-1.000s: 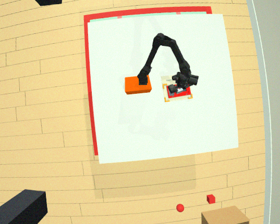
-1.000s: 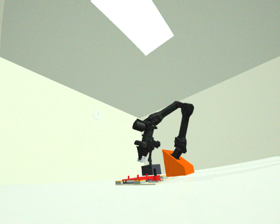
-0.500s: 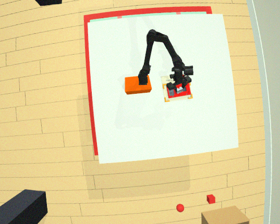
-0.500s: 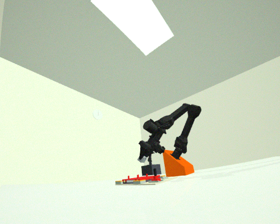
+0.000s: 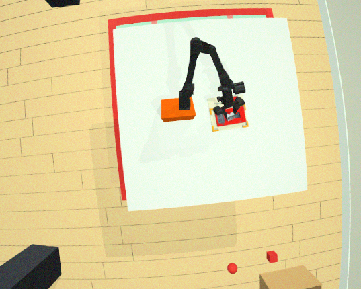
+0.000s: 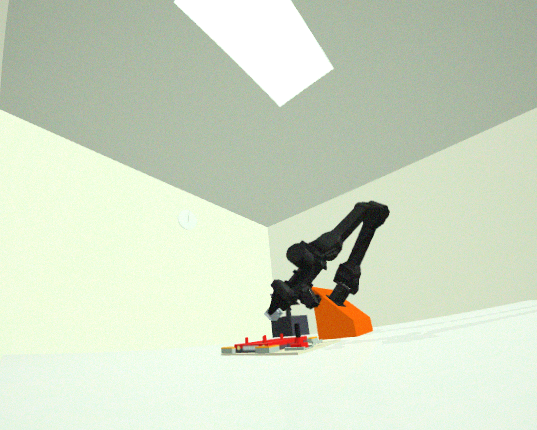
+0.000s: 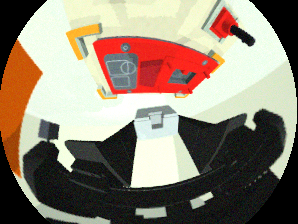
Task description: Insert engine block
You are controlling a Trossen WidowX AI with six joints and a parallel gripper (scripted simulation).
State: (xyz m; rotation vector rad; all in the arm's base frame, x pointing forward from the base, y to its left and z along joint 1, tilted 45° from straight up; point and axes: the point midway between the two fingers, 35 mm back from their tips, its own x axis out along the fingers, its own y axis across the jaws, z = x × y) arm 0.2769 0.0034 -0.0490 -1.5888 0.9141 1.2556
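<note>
Now: gripper tip 10 mm to the right of the engine block.
</note>
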